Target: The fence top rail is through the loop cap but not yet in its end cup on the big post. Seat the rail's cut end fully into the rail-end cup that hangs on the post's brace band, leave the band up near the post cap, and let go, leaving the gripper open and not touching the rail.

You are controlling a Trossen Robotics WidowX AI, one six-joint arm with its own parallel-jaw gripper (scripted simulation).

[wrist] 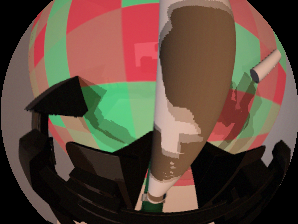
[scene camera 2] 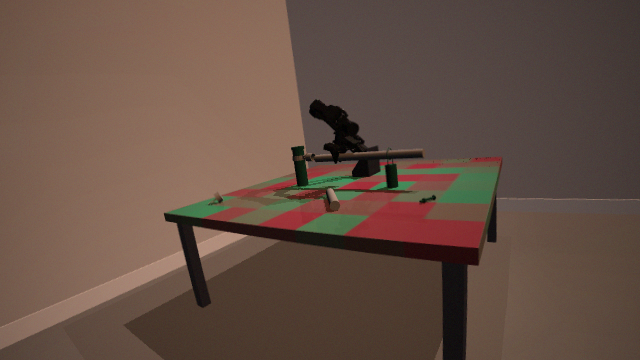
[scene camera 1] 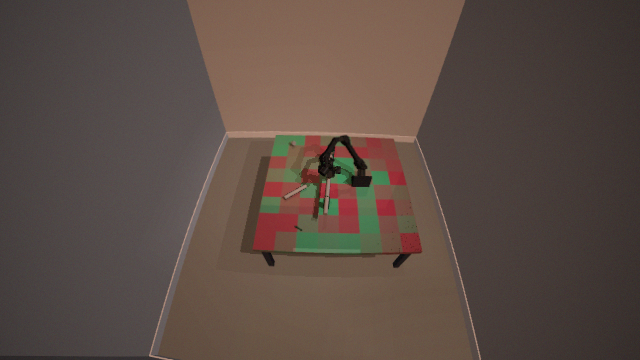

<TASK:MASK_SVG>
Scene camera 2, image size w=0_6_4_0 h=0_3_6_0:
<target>grey top rail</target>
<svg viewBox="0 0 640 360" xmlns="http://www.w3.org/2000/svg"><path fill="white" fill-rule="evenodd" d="M334 160L331 154L314 156L315 162L331 162ZM426 155L425 149L339 154L338 161L387 159L387 156L389 159L425 158Z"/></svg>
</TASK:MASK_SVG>
